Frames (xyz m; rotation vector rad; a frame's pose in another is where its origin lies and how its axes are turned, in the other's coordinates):
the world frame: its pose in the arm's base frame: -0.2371 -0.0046 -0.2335 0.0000 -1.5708 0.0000
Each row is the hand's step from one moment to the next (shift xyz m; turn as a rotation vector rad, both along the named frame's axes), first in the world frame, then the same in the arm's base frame.
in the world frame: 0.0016 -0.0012 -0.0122 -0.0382 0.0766 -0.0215
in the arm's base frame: 0.0122 -0.0012 0.0016 0.0215 0.0766 -0.0382
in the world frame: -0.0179 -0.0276 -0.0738 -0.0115 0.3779 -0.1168
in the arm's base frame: 0.0738 -0.0276 -0.0179 0.1168 0.3779 -0.0115
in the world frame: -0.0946 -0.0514 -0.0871 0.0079 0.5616 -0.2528
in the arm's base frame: 0.0871 -0.0514 -0.0946 0.2528 0.5616 0.0079
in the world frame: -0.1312 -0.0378 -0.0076 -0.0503 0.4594 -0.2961
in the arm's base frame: 0.0076 -0.0378 -0.1312 0.2961 0.4594 -0.0503
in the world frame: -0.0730 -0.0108 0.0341 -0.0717 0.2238 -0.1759
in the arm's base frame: -0.0341 -0.0108 -0.0730 0.1759 0.2238 -0.0717
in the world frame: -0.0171 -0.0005 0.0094 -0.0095 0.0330 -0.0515
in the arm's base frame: -0.0094 -0.0005 -0.0171 0.0515 0.0330 -0.0095
